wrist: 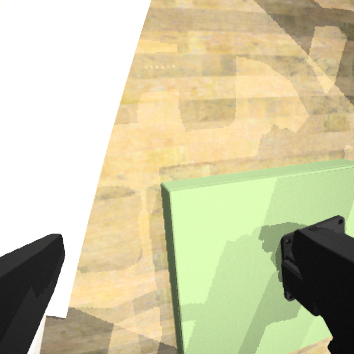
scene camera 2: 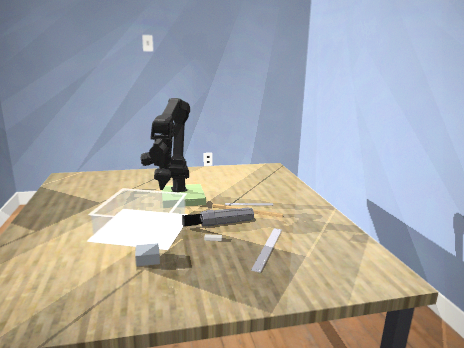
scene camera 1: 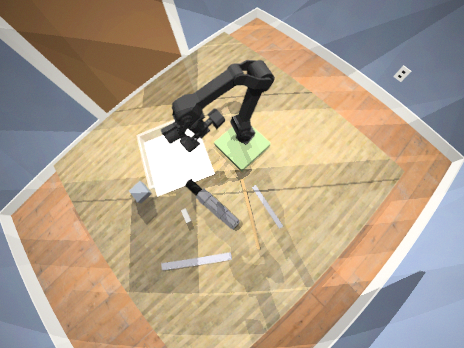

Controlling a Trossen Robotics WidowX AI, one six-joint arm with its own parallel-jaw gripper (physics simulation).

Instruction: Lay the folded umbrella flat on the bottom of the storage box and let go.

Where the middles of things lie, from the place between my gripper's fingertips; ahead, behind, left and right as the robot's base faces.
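The storage box (scene camera 2: 134,216) is 6 cm below my hand, and it's 10 cm to the right of my hand and 15 cm ahead of it.
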